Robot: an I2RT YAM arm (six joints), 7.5 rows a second.
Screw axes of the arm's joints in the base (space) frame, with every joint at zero. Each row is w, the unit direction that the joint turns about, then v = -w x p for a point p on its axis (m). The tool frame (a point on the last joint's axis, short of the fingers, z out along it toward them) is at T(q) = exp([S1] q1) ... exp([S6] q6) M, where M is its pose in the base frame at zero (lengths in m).
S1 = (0, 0, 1, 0, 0, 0)
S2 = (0, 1, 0, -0.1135, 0, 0.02)
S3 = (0, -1, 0, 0.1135, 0, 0.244)
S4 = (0, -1, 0, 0.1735, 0, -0.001)
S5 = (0, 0, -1, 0, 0.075, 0)
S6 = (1, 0, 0, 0, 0.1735, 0)
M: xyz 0.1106 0 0.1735 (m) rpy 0 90 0 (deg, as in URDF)
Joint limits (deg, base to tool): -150..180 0..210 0..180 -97..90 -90..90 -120..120
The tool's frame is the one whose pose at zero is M.
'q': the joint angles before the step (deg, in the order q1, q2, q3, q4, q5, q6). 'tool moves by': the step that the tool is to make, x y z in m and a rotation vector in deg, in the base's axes. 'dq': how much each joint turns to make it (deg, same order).
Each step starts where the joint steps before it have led.
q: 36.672, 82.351, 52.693, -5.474, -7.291, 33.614
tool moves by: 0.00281, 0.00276, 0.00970, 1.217, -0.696, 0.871
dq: -0.020, 0.124, 1.902, -0.500, -1.052, -0.043
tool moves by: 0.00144, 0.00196, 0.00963, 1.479, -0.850, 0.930
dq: 0.001, -0.200, 1.475, -0.101, -1.149, 0.063
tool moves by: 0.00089, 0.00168, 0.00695, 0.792, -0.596, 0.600
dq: 0.080, -0.067, 1.193, -0.315, -0.589, -0.037
